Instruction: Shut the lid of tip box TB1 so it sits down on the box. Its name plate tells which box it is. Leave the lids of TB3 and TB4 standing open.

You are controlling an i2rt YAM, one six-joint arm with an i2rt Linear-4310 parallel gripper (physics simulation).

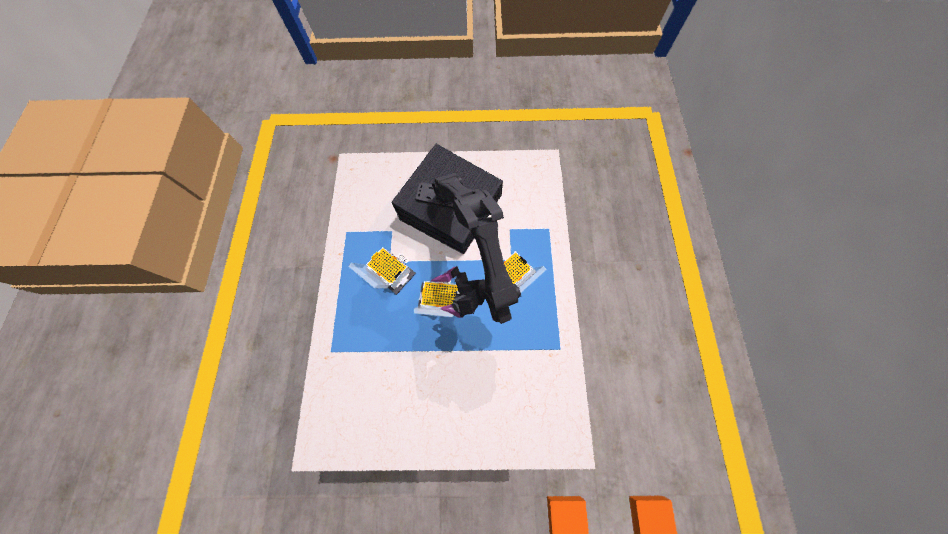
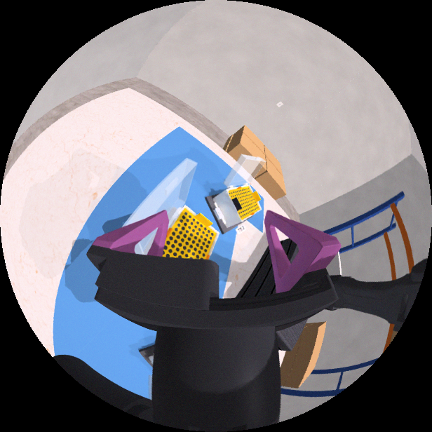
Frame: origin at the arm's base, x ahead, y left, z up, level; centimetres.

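Where they show: gripper, fingertip midpoint: (image 1: 436, 294); arm's base at its link origin: (image 1: 445, 197).
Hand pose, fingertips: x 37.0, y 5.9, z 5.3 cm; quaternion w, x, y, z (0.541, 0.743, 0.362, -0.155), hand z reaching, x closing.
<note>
Things, the pixels of their top centre, and the offset from my fingertips. Level surfaces: height alone.
- left box at its top centre: (image 1: 385, 264) dx -9.6, dy -21.4, dz -9.1 cm
- middle box at its top centre: (image 1: 439, 293) dx -2.8, dy -0.8, dz -9.1 cm
- right box at its top centre: (image 1: 512, 269) dx -15.6, dy +21.8, dz -9.1 cm
- blue mat at its surface level: dz -16.6 cm
- pale table at its surface level: dz -16.9 cm
Three white tip boxes with yellow racks have their clear lids standing open. The left box (image 1: 386, 264) (image 2: 247, 200) has its lid (image 1: 368, 276) (image 2: 244, 170) on its outer side. The middle box (image 1: 437, 293) (image 2: 190, 236) has its lid (image 1: 432, 311) (image 2: 170, 191) along its front side. The right box (image 1: 516, 266) has its lid (image 1: 532, 278) on its outer side. A small plate (image 2: 241, 228) by the left box is too small to read surely; I cannot tell which box is TB1. My gripper (image 1: 453, 291) (image 2: 216, 215) is open and empty, its purple fingers at the middle box's right end; contact is unclear.
The boxes are on a blue mat (image 1: 358, 331) (image 2: 115, 320) on a pale table (image 1: 444, 431) (image 2: 50, 200). A black block (image 1: 424, 208) under the arm's base stands behind the middle box. Cardboard boxes (image 1: 79, 218) (image 2: 257, 160) stand beyond the table's left side.
</note>
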